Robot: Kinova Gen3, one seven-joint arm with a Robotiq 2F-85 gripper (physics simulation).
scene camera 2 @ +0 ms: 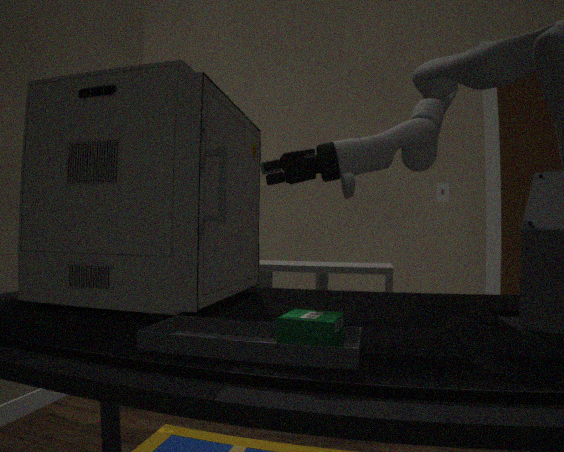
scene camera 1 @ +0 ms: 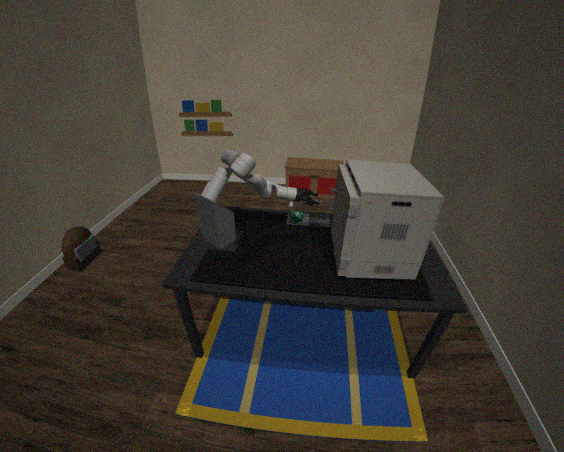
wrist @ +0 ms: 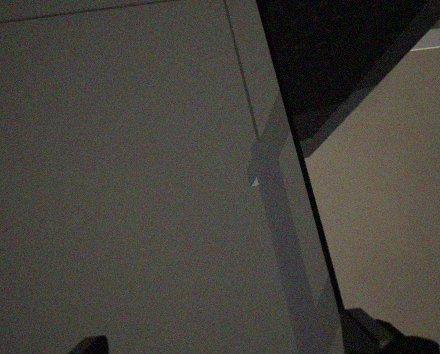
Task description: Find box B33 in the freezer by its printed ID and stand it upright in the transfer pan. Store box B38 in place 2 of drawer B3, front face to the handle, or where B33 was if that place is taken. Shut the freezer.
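The white freezer [scene camera 1: 400,180] [scene camera 2: 150,210] stands on the table with its door [scene camera 1: 344,220] [scene camera 2: 235,250] [wrist: 125,175] shut. The door's bar handle [scene camera 2: 222,187] [wrist: 287,235] is near one edge of the door in the wrist view. My gripper [scene camera 1: 317,198] [scene camera 2: 265,173] [wrist: 225,332] is open and empty, in front of the door at about handle height; its fingertips show at the bottom of the wrist view. A green box [scene camera 1: 296,216] [scene camera 2: 307,328] lies flat in one end of the transfer pan [scene camera 1: 320,220] [scene camera 2: 225,347]; its ID is unreadable. B33, B38 and drawer B3 do not show.
The dark table [scene camera 1: 320,301] [scene camera 2: 350,390] carries the arm's grey base [scene camera 1: 217,225] at the end opposite the freezer. The transfer pan lies along one long edge of the table, beside the freezer's door side. A wooden cabinet [scene camera 1: 315,162] with red fronts stands behind the table.
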